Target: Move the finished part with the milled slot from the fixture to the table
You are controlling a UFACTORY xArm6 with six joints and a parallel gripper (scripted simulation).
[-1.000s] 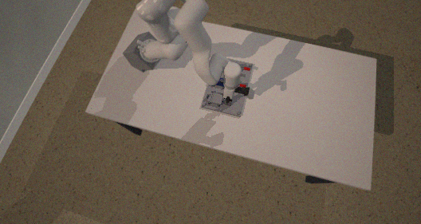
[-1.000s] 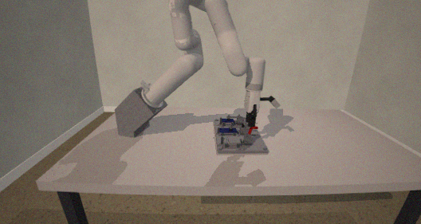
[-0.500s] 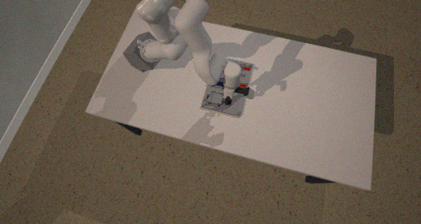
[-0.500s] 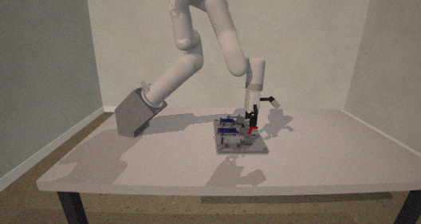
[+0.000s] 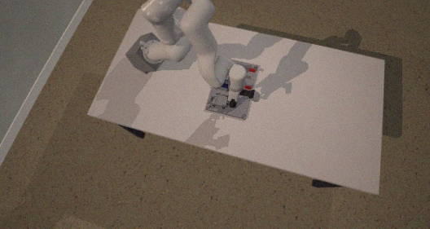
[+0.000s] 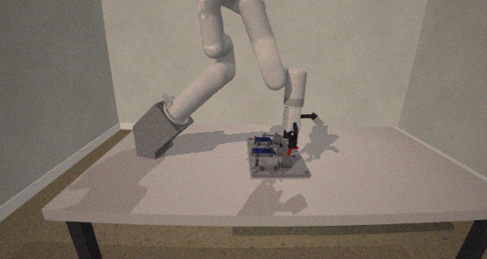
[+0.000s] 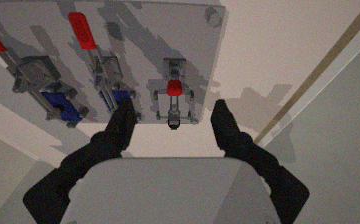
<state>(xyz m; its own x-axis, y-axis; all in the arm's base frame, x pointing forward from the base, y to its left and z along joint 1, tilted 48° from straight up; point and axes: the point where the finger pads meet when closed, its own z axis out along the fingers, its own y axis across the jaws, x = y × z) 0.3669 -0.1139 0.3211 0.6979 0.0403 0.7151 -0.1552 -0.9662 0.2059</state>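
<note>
My gripper is now 100 mm above the grey finished part, 90 mm past it and 20 mm to the right of it. From my hand the other things lie so: grey fixture plate (120 mm below, 110 mm to the left, 10 mm behind).
</note>
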